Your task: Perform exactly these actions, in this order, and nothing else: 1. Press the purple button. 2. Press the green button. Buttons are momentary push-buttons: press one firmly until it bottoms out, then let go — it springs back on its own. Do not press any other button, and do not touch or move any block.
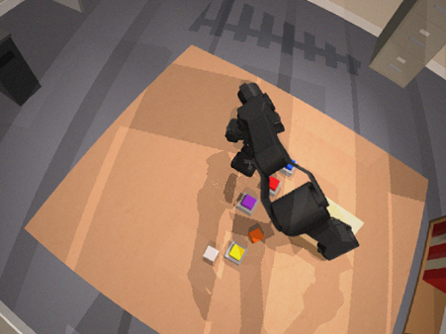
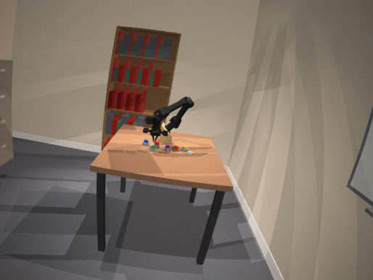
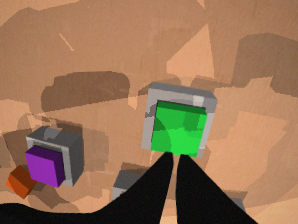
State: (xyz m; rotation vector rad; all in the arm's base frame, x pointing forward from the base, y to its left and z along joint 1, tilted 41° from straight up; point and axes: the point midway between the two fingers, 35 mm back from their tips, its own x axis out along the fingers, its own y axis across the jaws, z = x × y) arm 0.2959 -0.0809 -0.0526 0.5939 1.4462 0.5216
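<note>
My gripper tip is 30 mm above the green button. Round my gripper tip: red button: 90 mm behind, 20 mm to the left, 30 mm below; then blue button: 110 mm behind, 70 mm to the right, 30 mm below; then purple button: 60 mm behind, 110 mm to the left, 30 mm below.
</note>
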